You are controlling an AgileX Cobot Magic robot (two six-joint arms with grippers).
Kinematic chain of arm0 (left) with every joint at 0, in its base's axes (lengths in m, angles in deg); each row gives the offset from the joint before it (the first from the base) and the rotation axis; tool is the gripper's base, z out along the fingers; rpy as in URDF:
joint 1: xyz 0 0 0.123 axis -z
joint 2: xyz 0 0 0 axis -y
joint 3: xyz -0.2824 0 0.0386 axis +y
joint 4: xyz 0.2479 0 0.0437 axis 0.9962 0 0.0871
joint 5: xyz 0 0 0 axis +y
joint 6: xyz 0.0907 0 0.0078 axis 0.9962 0 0.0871
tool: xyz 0 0 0 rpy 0 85 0
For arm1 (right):
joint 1: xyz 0 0 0.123 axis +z
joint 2: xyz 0 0 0 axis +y
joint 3: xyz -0.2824 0 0.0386 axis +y
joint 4: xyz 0.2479 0 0.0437 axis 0.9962 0 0.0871
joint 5: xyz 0 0 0 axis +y
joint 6: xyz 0.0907 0 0.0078 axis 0.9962 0 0.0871
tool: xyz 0 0 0 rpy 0 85 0
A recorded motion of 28 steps. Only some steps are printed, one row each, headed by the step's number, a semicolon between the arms.
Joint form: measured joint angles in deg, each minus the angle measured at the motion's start. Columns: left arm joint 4, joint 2, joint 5, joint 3, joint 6, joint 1; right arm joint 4, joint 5, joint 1, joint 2, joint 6, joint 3.
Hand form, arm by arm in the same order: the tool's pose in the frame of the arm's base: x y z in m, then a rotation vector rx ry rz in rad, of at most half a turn. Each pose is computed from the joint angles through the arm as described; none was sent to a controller.
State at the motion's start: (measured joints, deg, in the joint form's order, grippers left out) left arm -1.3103 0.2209 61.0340 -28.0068 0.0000 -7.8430; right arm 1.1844 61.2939 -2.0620 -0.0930 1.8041 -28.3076
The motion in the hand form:
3: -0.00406 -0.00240 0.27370 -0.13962 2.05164 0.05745; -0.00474 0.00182 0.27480 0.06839 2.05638 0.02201
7: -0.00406 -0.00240 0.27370 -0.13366 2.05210 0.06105; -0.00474 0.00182 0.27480 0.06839 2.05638 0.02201
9: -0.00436 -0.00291 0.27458 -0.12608 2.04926 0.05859; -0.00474 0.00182 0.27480 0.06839 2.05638 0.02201
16: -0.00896 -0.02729 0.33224 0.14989 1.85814 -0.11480; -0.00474 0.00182 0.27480 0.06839 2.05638 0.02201
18: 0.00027 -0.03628 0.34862 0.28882 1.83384 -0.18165; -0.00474 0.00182 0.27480 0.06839 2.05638 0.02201
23: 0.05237 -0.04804 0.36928 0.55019 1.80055 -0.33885; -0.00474 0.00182 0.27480 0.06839 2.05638 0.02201
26: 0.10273 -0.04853 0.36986 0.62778 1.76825 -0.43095; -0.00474 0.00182 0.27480 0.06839 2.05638 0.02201
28: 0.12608 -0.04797 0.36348 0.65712 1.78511 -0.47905; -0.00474 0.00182 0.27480 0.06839 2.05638 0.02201
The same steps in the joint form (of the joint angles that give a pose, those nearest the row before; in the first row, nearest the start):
3: 0.00 0.00 0.00 0.00 0.00 0.00; 0.00 0.00 0.00 0.00 0.00 0.00
7: 0.00 0.00 0.00 0.00 0.33 0.00; 0.00 0.00 0.00 0.00 0.00 0.00
9: -0.33 0.00 0.00 -0.18 0.73 0.00; 0.00 0.00 0.00 0.00 0.00 0.00
16: -18.29 -5.01 -3.43 -10.36 15.76 0.00; 0.00 0.00 0.00 0.00 0.00 0.00
18: -26.59 -9.53 -3.48 -12.95 24.48 0.00; 0.00 0.00 0.00 0.00 0.00 0.00
23: -45.08 -24.29 -4.96 -15.23 46.61 -0.01; 0.00 0.00 0.00 0.00 0.00 0.00
26: -57.07 -36.05 -7.87 -15.34 61.70 -0.01; 0.00 0.00 0.00 0.00 0.00 0.00
28: -61.01 -41.72 -7.71 -15.34 67.29 0.00; 0.00 0.00 0.00 0.00 0.00 0.00

